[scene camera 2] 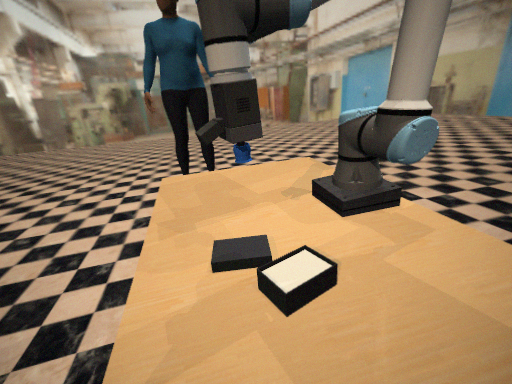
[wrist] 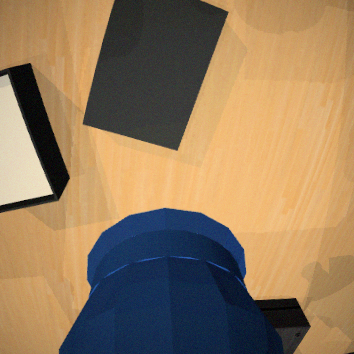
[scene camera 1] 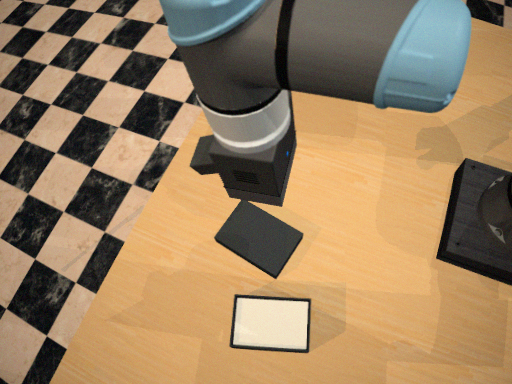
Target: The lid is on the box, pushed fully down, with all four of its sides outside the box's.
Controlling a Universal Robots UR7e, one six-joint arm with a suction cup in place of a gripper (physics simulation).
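Frame: origin at the arm's base, x ahead, y left, z up, level; metres.
Seen in the pictures: end effector, tool point: (scene camera 2: 243, 160) (wrist: 166, 278); arm's base, origin of the base link: (scene camera 2: 356, 181).
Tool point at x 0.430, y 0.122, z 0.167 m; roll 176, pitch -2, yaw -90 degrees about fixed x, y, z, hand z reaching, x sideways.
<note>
Pixels of each thing's top centre, then the offset from my tool point to it. Level surfaces: height alone.
- black lid, middle of its top: (wrist: 151, 67) (scene camera 1: 258, 235) (scene camera 2: 240, 247) 0.027 m ahead, 0.002 m right, 0.202 m down
- box, middle of its top: (scene camera 1: 270, 322) (scene camera 2: 296, 266) 0.032 m back, 0.144 m left, 0.181 m down
- wooden table, its level: 0.229 m down
The black lid (scene camera 1: 259, 238) (scene camera 2: 241, 252) (wrist: 155, 70) lies flat on the table, closed side up, turned at an angle to the box. The box (scene camera 1: 232, 322) (scene camera 2: 311, 290) (wrist: 42, 130) is black and stands upright and open at the top, with a cream surface inside; it is beside the lid and apart from it in scene camera 1. My gripper, a blue suction cup (scene camera 2: 243, 154) (wrist: 166, 235), hangs in the air above the table with nothing on it. In scene camera 1 the cup is hidden behind the dark tool body. The gripper is open.
The robot's black base plate (scene camera 1: 462, 215) (scene camera 2: 357, 196) (wrist: 285, 312) stands on the wooden table (scene camera 1: 360, 210) (scene camera 2: 200, 320), at the right in both scene views. A person (scene camera 2: 177, 55) in a blue top stands behind the table. The checkered floor lies beyond the table's edge.
</note>
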